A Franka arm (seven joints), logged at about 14 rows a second.
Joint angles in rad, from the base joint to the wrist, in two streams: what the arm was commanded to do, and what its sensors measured. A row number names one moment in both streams.
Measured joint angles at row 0: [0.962, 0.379, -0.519, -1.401, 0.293, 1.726, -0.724]
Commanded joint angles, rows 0 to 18: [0.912, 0.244, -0.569, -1.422, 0.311, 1.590, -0.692]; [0.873, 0.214, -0.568, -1.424, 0.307, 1.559, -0.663]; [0.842, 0.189, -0.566, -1.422, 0.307, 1.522, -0.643]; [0.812, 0.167, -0.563, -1.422, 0.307, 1.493, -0.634]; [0.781, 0.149, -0.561, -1.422, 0.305, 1.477, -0.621]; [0.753, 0.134, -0.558, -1.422, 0.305, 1.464, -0.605]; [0.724, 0.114, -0.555, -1.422, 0.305, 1.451, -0.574]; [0.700, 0.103, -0.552, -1.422, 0.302, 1.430, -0.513]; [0.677, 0.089, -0.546, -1.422, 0.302, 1.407, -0.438]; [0.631, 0.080, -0.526, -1.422, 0.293, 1.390, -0.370]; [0.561, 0.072, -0.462, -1.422, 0.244, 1.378, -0.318]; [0.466, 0.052, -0.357, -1.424, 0.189, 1.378, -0.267]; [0.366, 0.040, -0.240, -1.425, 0.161, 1.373, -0.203]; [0.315, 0.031, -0.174, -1.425, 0.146, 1.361, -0.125]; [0.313, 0.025, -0.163, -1.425, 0.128, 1.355, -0.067]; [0.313, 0.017, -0.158, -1.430, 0.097, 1.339, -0.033]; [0.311, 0.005, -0.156, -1.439, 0.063, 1.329, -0.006]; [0.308, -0.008, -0.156, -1.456, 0.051, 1.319, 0.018]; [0.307, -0.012, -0.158, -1.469, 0.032, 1.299, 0.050]
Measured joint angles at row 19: [0.324, 0.031, -0.171, -1.414, 0.084, 1.334, -0.028]
